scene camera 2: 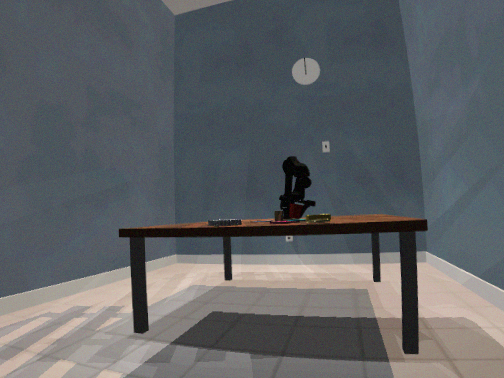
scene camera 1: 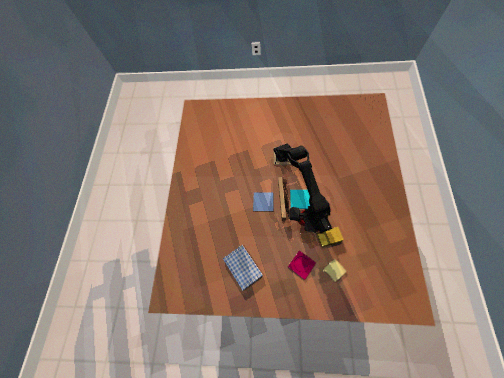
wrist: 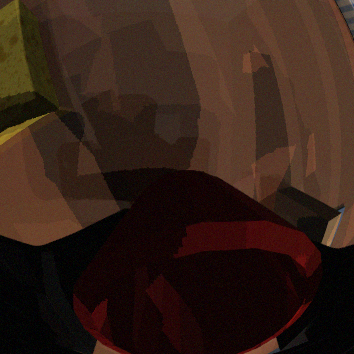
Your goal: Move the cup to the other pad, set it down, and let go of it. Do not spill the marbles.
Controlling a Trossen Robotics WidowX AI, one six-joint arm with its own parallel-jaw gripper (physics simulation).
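Frame: origin at the arm's base, x back, y left, z down, level; centimetres.
Where they show: gripper, fingertip midpoint: point(scene camera 2: 294, 216); arm's base at its link origin: point(scene camera 2: 287, 217) point(scene camera 1: 281, 156).
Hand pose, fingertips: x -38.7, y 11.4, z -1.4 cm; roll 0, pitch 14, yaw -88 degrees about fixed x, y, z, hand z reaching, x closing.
Each offset is from my fingertips to the top centre of the thing. "pt": to the spot under its first point.
My gripper point(scene camera 1: 300, 217) point(scene camera 2: 295, 208) point(wrist: 187, 218) is shut on the red cup @(dx +0.1, dy +0.7, dz -7.2 cm) point(scene camera 1: 301, 221) point(scene camera 2: 295, 211) point(wrist: 211, 260) and holds it a little above the table point(scene camera 1: 220, 124) point(scene camera 2: 273, 229). The cup stands upright, just in front of the cyan pad @(dx +12.5, dy -0.8, dz +2.1 cm) point(scene camera 1: 300, 199) and close to a yellow box @(dx -8.0, dy +13.3, dz -0.6 cm) point(scene camera 1: 330, 236) point(wrist: 17, 53). The blue pad @(dx +10.4, dy -21.1, dz +2.1 cm) point(scene camera 1: 262, 201) lies to the left, beyond a thin wooden bar @(pt dx +10.4, dy -10.8, dz -3.4 cm) point(scene camera 1: 282, 198) that lies between the two pads. The cup's inside is dark in the wrist view; I cannot make out the marbles.
A magenta flat square @(pt dx -22.6, dy -1.0, dz +1.6 cm) point(scene camera 1: 301, 265), a pale yellow block @(dx -24.0, dy +14.9, dz +1.2 cm) point(scene camera 1: 334, 270) and a blue checkered box @(dx -24.8, dy -29.9, dz -0.1 cm) point(scene camera 1: 243, 267) point(scene camera 2: 224, 222) lie toward the table's front. The yellow box also shows in the side view point(scene camera 2: 318, 217). The arm's base point(scene camera 1: 284, 154) stands behind the pads.
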